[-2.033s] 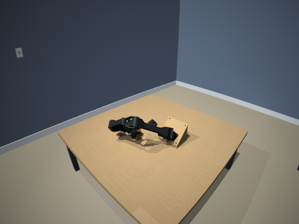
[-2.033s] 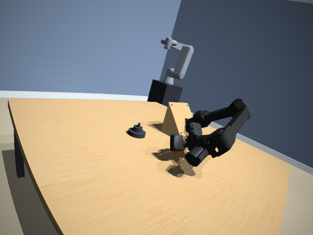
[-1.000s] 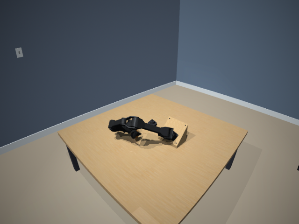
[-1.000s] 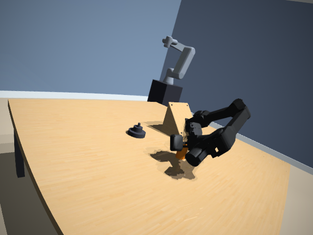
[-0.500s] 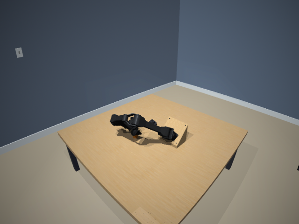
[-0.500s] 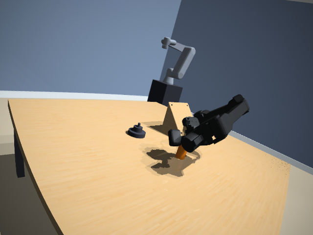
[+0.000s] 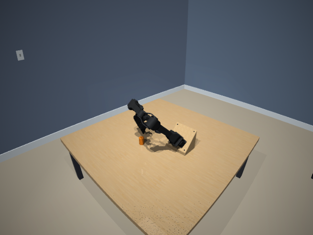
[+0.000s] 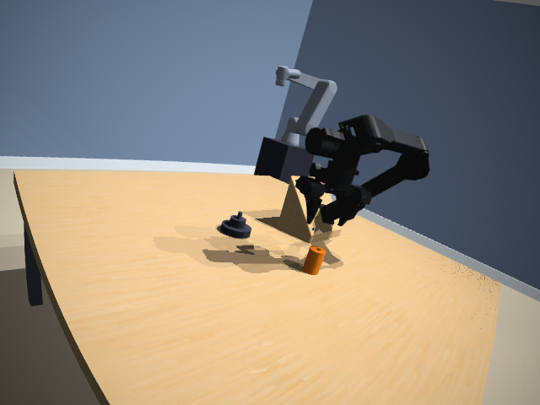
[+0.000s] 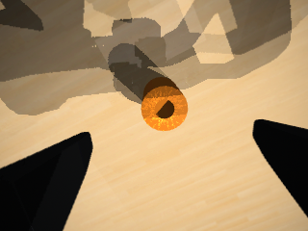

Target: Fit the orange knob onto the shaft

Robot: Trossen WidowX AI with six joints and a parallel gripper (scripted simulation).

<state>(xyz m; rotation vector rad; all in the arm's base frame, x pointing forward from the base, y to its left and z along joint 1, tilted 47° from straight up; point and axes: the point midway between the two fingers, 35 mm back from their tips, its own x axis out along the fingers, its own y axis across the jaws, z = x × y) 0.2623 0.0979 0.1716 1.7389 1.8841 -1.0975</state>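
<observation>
Now: gripper tip 9 cm above the orange knob. Round my gripper tip: dark round pedestal: 7 cm ahead, 23 cm to the right, 9 cm below.
</observation>
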